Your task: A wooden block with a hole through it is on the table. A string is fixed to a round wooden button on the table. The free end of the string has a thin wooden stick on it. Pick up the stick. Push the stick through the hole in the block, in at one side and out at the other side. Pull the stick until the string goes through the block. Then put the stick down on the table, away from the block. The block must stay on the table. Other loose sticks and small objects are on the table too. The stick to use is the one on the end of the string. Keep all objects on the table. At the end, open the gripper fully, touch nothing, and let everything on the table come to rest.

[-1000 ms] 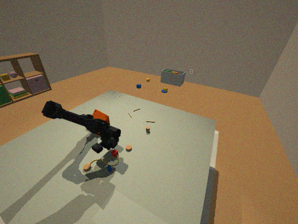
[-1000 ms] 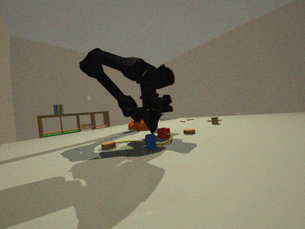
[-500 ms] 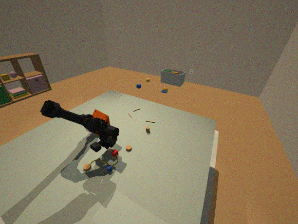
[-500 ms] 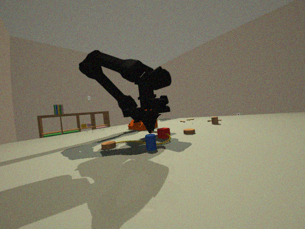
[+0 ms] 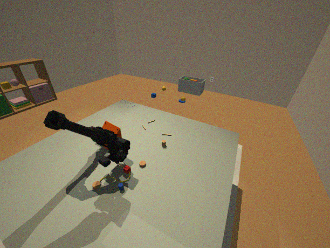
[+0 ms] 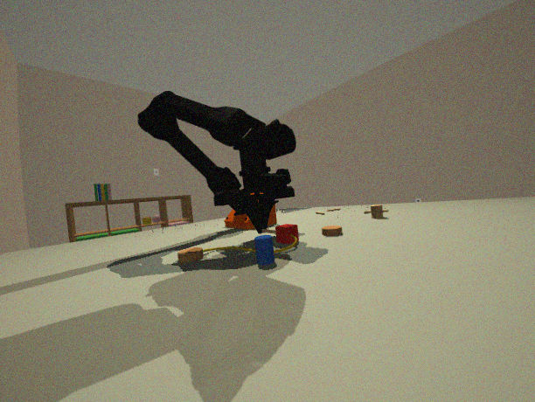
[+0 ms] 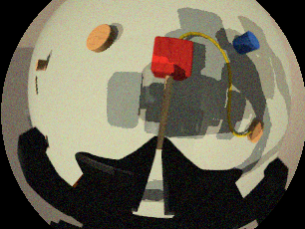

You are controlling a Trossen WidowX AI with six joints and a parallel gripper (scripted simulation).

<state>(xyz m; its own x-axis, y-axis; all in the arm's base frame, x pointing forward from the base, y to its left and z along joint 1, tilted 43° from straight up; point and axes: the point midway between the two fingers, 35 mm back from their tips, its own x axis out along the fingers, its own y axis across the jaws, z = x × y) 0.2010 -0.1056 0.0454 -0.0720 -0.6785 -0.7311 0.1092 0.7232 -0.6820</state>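
Right now my gripper tip is 8 cm short of the red block, 1 cm to the left of it and 1 cm below it. Also, from my gripper tip: blue cylinder: 13 cm ahead, 11 cm to the right, 1 cm above; then thin wooden stick: 5 cm ahead, 1 cm above; then small wooden cylinder: 30 cm to the left, 16 cm ahead, 1 cm above.
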